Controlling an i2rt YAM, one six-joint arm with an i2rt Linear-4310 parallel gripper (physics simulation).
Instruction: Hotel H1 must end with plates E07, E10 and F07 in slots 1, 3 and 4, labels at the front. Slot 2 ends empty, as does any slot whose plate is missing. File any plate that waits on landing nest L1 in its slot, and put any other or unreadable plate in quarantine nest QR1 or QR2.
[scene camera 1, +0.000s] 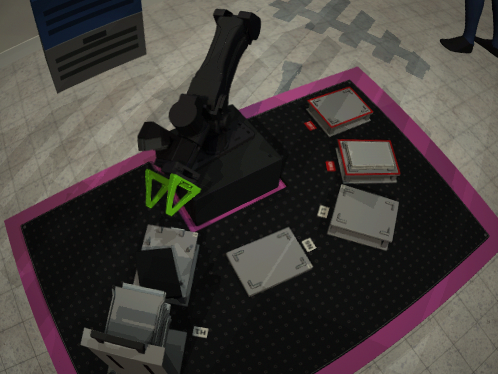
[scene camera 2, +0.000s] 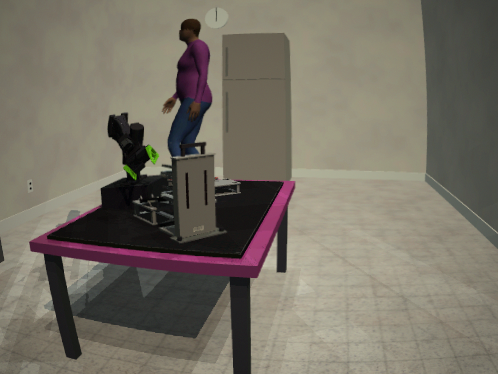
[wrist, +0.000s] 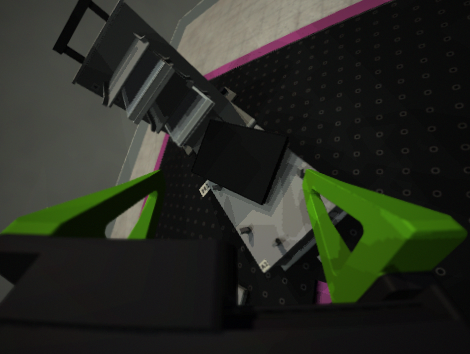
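Where they show: gripper, fingertip midpoint: (scene camera 1: 158, 211) (scene camera 2: 144, 171) (wrist: 234, 177); arm's base at its link origin: (scene camera 1: 214, 147) (scene camera 2: 134, 181).
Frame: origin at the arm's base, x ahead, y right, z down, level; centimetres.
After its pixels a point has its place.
My gripper (scene camera 1: 161, 210) {z -7.8, x 11.7, y 22.7 cm} (scene camera 2: 142, 165) {z -7.8, x 11.7, y 22.7 cm} (wrist: 234, 177) {z -7.8, x 11.7, y 22.7 cm} is open and empty, above the table near the arm's base. Hotel H1 (scene camera 1: 145, 356) {z -16.4, x 38.8, y 42.9 cm} (scene camera 2: 196, 195) {z -3.9, x 35.9, y 46.5 cm} (wrist: 85, 75) {z -15.3, x 37.7, y 40.6 cm} stands upright at the table's near left. Several pale plates or shelves (wrist: 190, 120) {z -3.1, x 25.0, y 35.0 cm} show inside it; their labels and slots cannot be told. Landing nest L1 (scene camera 1: 367, 212) {z 4.3, x 35.0, y -19.6 cm} bears no plate. Of the two red-rimmed quarantine nests, the nearer (scene camera 1: 372, 177) {z 8.8, x 27.0, y -32.0 cm} holds a pale plate (scene camera 1: 370, 154) {z 3.8, x 23.3, y -33.6 cm} with no readable label. The farther (scene camera 1: 340, 107) {z 5.3, x 5.3, y -40.7 cm} bears no plate. Which is QR1 or QR2 is too blurred to tell.
A flat grey nest (scene camera 1: 270, 262) {z 8.1, x 29.0, y 6.0 cm} lies mid-table. A raised nest marked A1 (scene camera 1: 187, 235) {z 3.2, x 14.3, y 18.1 cm} (wrist: 270, 220) {z 3.3, x 14.7, y 21.5 cm} stands between arm and hotel, with a black slab (scene camera 1: 159, 270) {z 0.8, x 19.0, y 28.7 cm} (wrist: 242, 160) {z 0.9, x 17.8, y 28.8 cm} over part of it. The hotel has a raised handle (scene camera 2: 193, 145) {z -19.4, x 35.3, y 45.8 cm} (wrist: 65, 35) {z -19.5, x 36.0, y 43.6 cm}. A person (scene camera 2: 192, 90) stands behind the table.
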